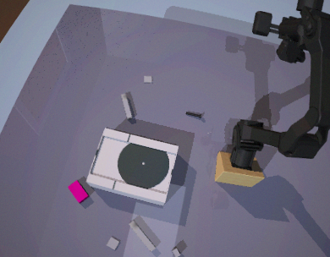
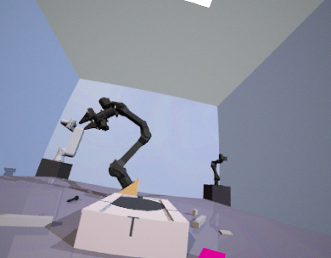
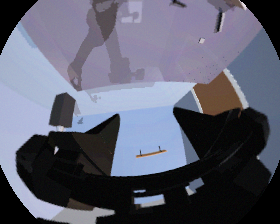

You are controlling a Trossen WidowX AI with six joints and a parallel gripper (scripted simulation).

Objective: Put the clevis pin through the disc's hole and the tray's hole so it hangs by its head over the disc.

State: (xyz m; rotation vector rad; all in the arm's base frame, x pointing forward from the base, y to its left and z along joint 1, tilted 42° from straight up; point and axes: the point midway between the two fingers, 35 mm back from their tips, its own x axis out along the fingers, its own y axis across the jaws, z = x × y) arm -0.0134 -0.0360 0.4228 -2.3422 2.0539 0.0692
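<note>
My gripper tip is now 330 mm above the clevis pin, 170 mm short of it and 160 mm to the right of it. From my gripper tip the other things lie so: grey bar 610 mm to the left, 330 mm below, 250 mm ahead; rimmed tray 410 mm to the left, 330 mm ahead, 300 mm below; dark aluminium disc 400 mm to the left, 300 mm ahead, 280 mm below.
</note>
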